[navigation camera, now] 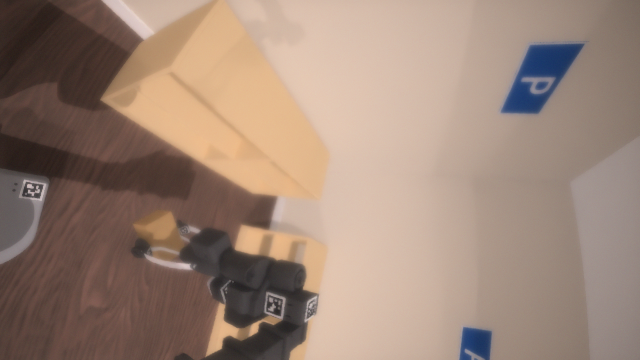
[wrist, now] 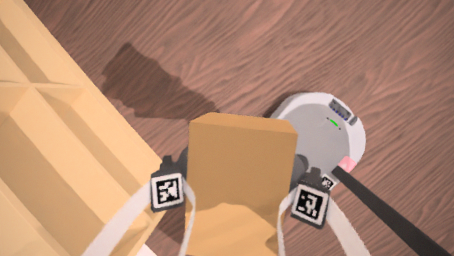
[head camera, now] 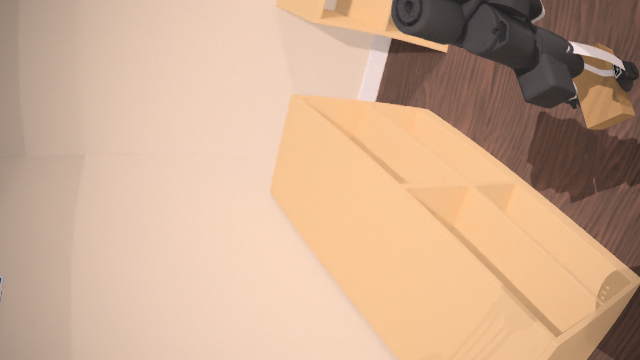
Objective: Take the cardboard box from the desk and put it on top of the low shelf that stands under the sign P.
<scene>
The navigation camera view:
my gripper: 154, 235
cardboard box: 159, 229
blue sign P: 544, 65
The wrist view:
my gripper: 240, 166
cardboard box: 239, 167
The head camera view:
my gripper: 607, 89
cardboard box: 602, 100
</scene>
